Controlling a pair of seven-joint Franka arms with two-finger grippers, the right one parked.
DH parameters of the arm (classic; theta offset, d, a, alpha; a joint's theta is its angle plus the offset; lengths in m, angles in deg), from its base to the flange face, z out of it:
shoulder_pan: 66.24 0.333 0 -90
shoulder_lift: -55.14 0 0 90
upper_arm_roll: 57.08 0.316 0.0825 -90
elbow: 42.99 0 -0.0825 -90
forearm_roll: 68.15 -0.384 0 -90
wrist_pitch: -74.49 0 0.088 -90
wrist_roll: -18.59 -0.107 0 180
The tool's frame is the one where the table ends.
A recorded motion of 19 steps. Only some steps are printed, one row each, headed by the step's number.
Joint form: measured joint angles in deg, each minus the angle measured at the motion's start. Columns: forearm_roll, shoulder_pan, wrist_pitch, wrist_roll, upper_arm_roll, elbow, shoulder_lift.
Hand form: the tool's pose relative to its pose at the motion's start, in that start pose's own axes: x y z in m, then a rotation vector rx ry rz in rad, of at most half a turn. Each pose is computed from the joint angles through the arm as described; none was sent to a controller.
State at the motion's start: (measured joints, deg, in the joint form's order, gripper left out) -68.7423 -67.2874 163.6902 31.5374 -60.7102 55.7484 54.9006
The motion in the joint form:
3: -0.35 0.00 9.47 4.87 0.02 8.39 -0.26
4: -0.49 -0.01 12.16 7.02 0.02 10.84 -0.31
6: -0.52 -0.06 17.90 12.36 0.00 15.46 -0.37
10: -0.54 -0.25 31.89 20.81 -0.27 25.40 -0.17
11: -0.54 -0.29 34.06 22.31 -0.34 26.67 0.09
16: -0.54 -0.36 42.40 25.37 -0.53 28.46 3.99
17: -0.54 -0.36 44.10 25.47 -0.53 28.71 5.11
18: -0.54 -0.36 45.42 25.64 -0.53 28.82 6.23
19: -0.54 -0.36 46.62 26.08 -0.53 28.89 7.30
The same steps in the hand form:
3: 0.0093 0.0021 0.0528 -0.0002 0.0242 -0.0831
4: 0.0106 0.0026 0.0687 0.0001 0.0297 -0.1193
6: 0.0121 0.0041 0.0981 -0.0077 0.0494 -0.2096
10: 0.0100 0.0091 0.1605 -0.0387 0.1107 -0.3450
11: 0.0099 0.0103 0.1697 -0.0452 0.1204 -0.3686
16: 0.0239 0.0168 0.2049 -0.0743 0.1588 -0.4149
17: 0.0273 0.0177 0.2142 -0.0786 0.1633 -0.4162
18: 0.0305 0.0187 0.2230 -0.0811 0.1639 -0.4188
19: 0.0334 0.0195 0.2313 -0.0837 0.1639 -0.4262

